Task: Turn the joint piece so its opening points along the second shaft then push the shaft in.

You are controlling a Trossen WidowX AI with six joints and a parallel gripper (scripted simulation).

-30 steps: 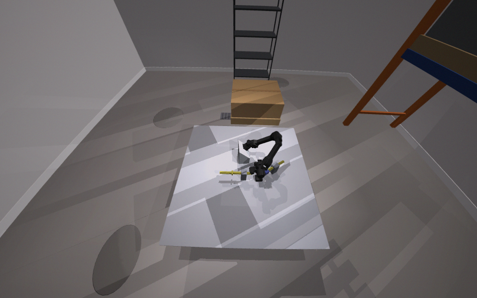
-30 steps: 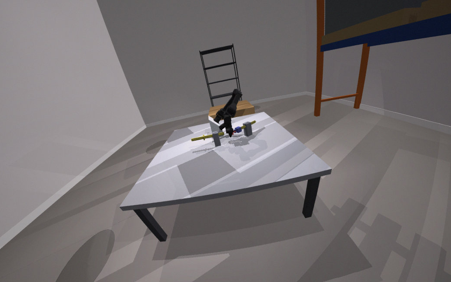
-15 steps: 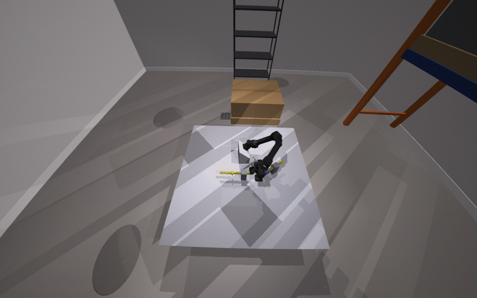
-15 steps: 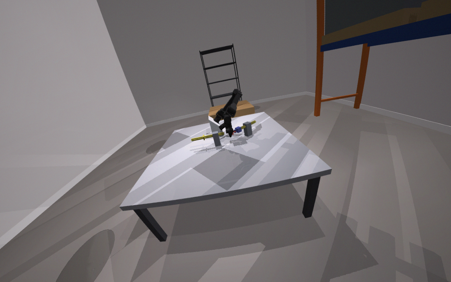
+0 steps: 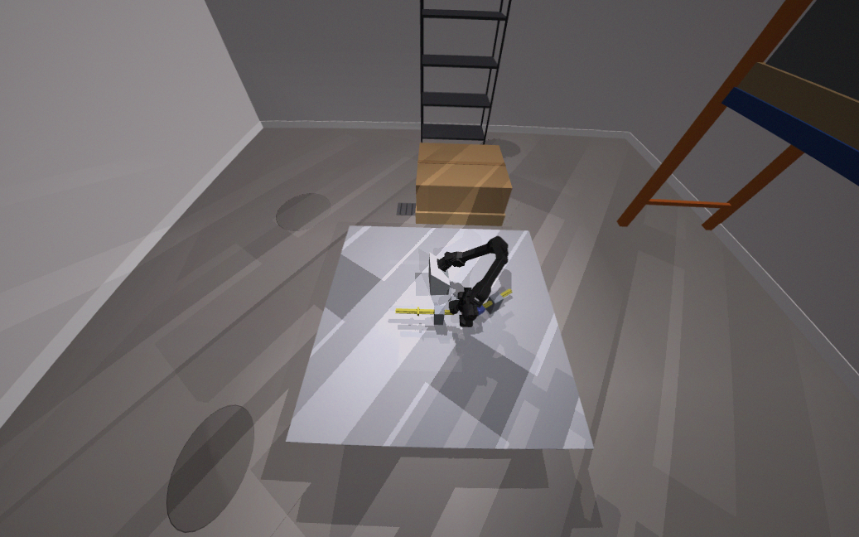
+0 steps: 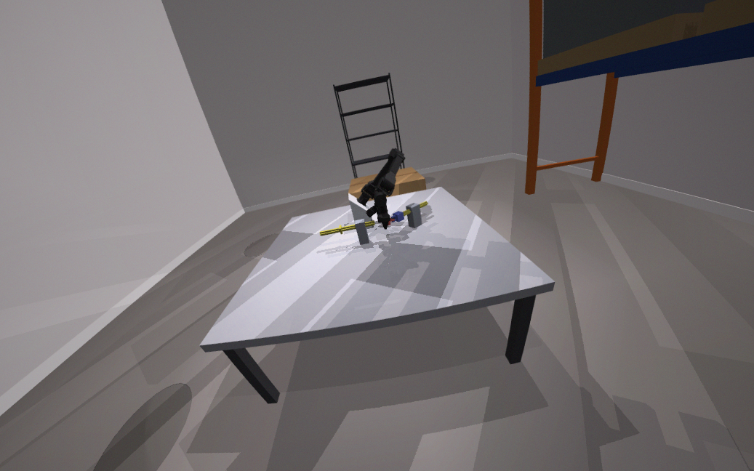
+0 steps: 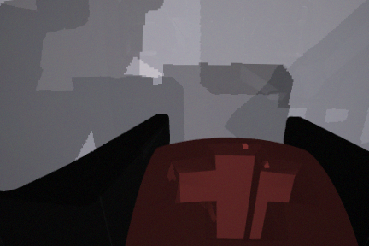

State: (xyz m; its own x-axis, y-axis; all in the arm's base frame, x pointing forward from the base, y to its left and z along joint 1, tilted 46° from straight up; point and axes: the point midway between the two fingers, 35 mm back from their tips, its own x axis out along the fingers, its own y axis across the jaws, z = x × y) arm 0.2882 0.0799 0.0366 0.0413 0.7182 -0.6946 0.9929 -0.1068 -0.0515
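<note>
Right now the red joint piece is 2 cm to the left of my gripper tip and 4 cm above it.
</note>
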